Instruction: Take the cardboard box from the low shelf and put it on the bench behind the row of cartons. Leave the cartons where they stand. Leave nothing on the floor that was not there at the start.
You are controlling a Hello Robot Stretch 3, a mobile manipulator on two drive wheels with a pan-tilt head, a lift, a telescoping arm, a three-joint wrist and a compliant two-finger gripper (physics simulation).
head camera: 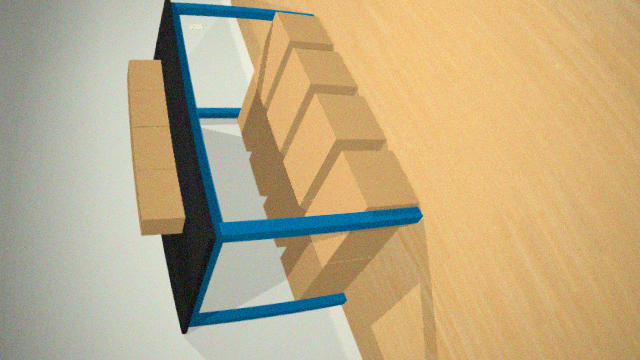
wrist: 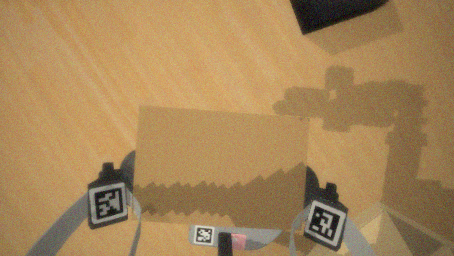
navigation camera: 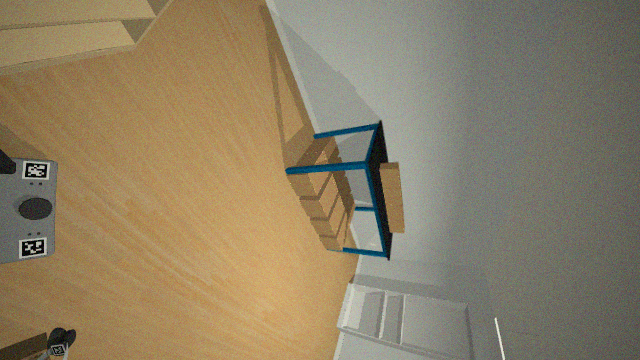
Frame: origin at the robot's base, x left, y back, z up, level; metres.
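Seen in the pictures: gripper, between the fingertips: [wrist: 219,177] [navigation camera: 2,357]; robot's base, origin of its link: [navigation camera: 36,206].
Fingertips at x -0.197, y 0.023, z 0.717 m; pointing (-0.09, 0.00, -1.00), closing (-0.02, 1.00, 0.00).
Note:
Pixels of each thing's top centre, then the offset from my fingertips to it. "pt": a spot on its surface instead.
- cardboard box, centre of its top: [wrist: 220,174] dx -0.016, dy -0.001, dz +0.055 m
- black bin-like object, a spot on its surface: [wrist: 340,12] pt dx -0.486, dy +0.390, dz -0.714 m
The cardboard box [wrist: 220,145] is between my gripper's fingers [wrist: 220,177], above the wood floor in the wrist view. The fingers press its two sides. In the navigation view one finger shows at the lower left, with part of the brown box [navigation camera: 25,346] beside it. The bench [head camera: 201,150] [navigation camera: 371,185] has a black top and blue legs and stands against the wall, away from the gripper. A row of several cartons [head camera: 155,150] [navigation camera: 392,200] stands on its top. The surface directly behind this row is hidden. Other cartons [head camera: 350,117] [navigation camera: 312,200] stand on the floor under the bench.
My grey base [navigation camera: 37,227] is at the left of the navigation view. A pale wooden shelf unit [navigation camera: 100,52] is at the upper left. A white cabinet [navigation camera: 435,320] stands beyond the bench. A black bin-like object [wrist: 340,12] is at the top of the wrist view.

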